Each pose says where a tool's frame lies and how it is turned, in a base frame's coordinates. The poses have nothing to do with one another.
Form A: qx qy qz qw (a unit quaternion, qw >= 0); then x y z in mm.
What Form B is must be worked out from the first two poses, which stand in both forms.
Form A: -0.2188, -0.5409, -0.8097, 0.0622, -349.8, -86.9, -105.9
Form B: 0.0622, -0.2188, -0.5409, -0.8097, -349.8, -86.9, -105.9
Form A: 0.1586, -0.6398, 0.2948, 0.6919, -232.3, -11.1, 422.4
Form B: 0.6919, 0.1586, -0.6398, 0.2948, -232.3, -11.1, 422.4
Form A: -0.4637, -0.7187, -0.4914, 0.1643, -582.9, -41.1, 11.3
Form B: 0.1643, -0.4637, -0.7187, -0.4914, -582.9, -41.1, 11.3
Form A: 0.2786, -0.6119, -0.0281, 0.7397, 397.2, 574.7, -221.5
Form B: 0.7397, 0.2786, -0.6119, -0.0281, 397.2, 574.7, -221.5
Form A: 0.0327, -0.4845, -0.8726, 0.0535, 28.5, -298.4, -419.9
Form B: 0.0535, 0.0327, -0.4845, -0.8726, 28.5, -298.4, -419.9
